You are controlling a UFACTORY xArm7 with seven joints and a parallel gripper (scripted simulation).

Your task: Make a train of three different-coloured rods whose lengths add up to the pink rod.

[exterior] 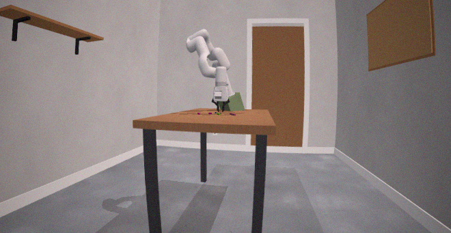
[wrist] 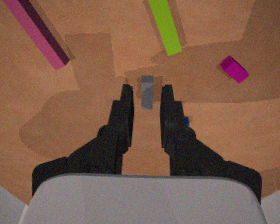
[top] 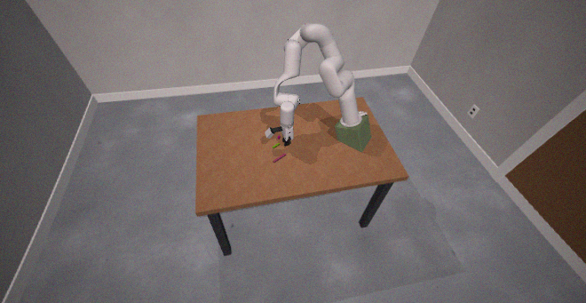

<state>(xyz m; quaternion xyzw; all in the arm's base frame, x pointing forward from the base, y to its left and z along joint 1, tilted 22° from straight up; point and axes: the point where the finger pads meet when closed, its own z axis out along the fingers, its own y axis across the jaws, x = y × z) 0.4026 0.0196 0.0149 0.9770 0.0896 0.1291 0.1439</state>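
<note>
Right now my hand is 30 mm above the grey rod. From my hand the other things lie so: lime rod: 60 mm ahead, 30 mm below; pink rod: 60 mm ahead, 90 mm to the left, 30 mm below; blue rod: 40 mm behind, 40 mm to the right, 30 mm below.
</note>
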